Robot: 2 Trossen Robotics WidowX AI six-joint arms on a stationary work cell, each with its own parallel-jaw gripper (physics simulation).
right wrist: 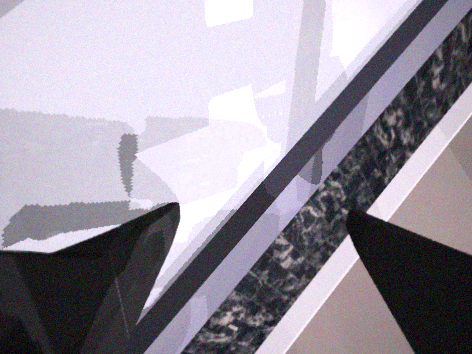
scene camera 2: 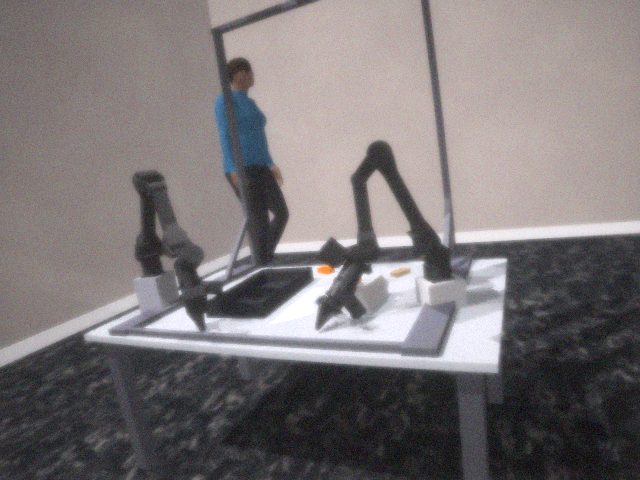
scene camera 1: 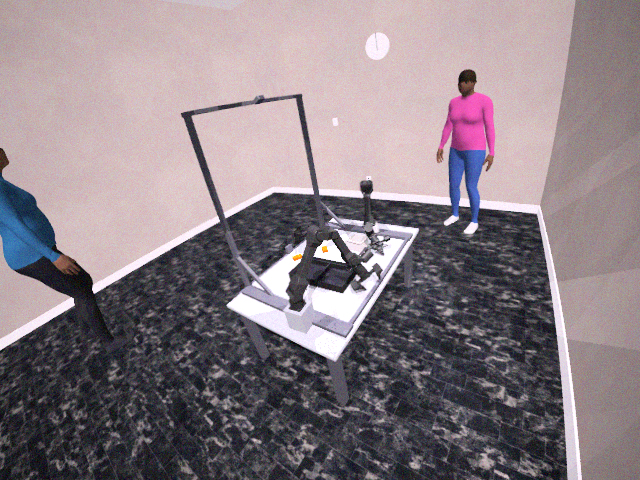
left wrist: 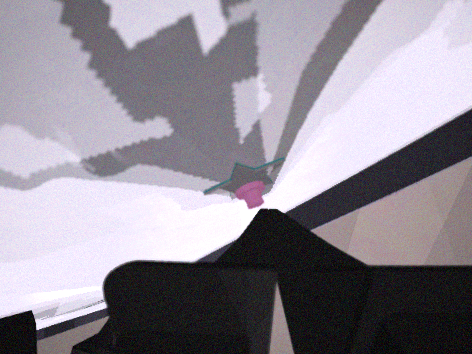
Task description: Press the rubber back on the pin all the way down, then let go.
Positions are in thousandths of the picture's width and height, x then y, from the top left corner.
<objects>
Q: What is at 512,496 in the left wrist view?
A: A teal and grey pin.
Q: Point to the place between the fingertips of my right gripper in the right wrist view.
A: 556,603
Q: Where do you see a dark rail frame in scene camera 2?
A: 666,701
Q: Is my left gripper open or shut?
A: Shut.
</objects>
